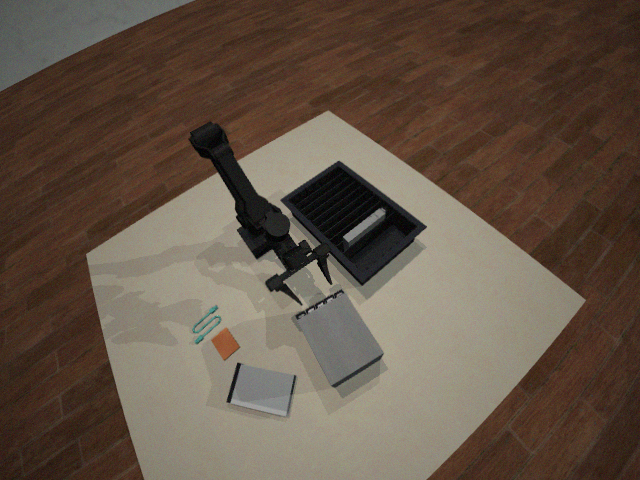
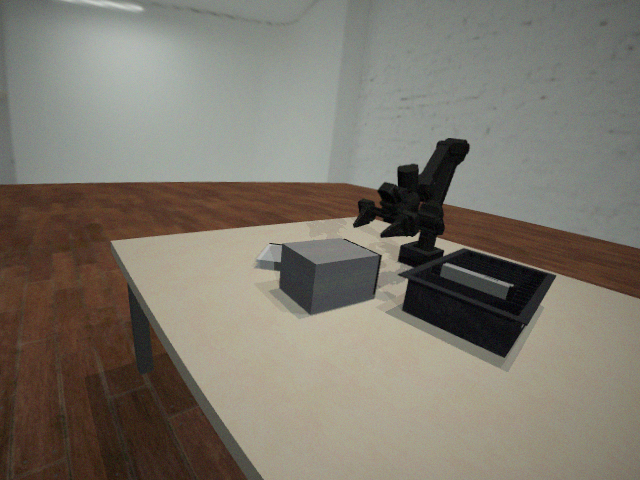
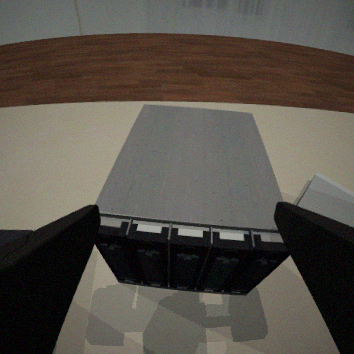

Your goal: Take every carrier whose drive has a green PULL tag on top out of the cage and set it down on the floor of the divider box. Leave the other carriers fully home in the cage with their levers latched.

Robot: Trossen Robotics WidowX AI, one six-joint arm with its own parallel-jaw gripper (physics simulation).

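Frame: origin at the arm's base, x ahead, y left, z up, level; metres.
Seen in the pictures: gripper, fingertip midpoint: (image 1: 317,294) (image 2: 366,230) (image 3: 188,211); arm's base at its link origin: (image 2: 425,247).
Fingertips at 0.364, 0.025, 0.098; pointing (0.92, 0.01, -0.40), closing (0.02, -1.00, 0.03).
Observation:
Pixels of each thing's top centre, then the offset from my fingertips to it, as dx, dy, dz. "pt": a spot on its surface instead. Level surfaces: height alone.
- grey cage at its top centre: (image 3: 195,150) (image 2: 332,248) (image 1: 337,333) +0.101, -0.013, -0.040
- black divider box at its top centre: (image 2: 486,274) (image 1: 349,212) -0.197, +0.251, -0.066
- pale grey slab-like piece at a spot on its surface: (image 2: 475,281) (image 1: 369,228) pt -0.104, +0.259, -0.061
- flat pale grey case at its top centre: (image 1: 260,388) (image 2: 280,252) +0.080, -0.263, -0.132
- orange square at a spot on its surface: (image 1: 225,343) pt -0.096, -0.300, -0.153
- teal cable at its top centre: (image 1: 205,323) -0.188, -0.329, -0.149
- table at its surface level: dz -0.158
The grey cage (image 1: 343,338) (image 2: 330,273) (image 3: 192,165) stands on the table with its slotted front toward the arm. Several black-fronted carriers (image 3: 190,250) sit side by side in it, with pale strips along their upper front edges. No green PULL tag shows, and the drive tops are hidden under the cage's roof. Lever latching is too dark to tell. My gripper (image 1: 315,293) (image 2: 368,231) (image 3: 188,211) is open and empty, above and in front of the carrier fronts. The black divider box (image 1: 382,193) (image 2: 460,320) holds a pale grey slab-like piece (image 1: 364,228) (image 2: 475,281) standing on edge beside its dividers.
A flat pale grey case (image 1: 263,390) (image 2: 268,255) (image 3: 332,200) with a dark edge lies beside the cage. An orange square (image 1: 225,343) and a teal cable (image 1: 206,324) lie on the table (image 1: 480,304) (image 2: 403,403). The divider box's raised walls stand near the arm.

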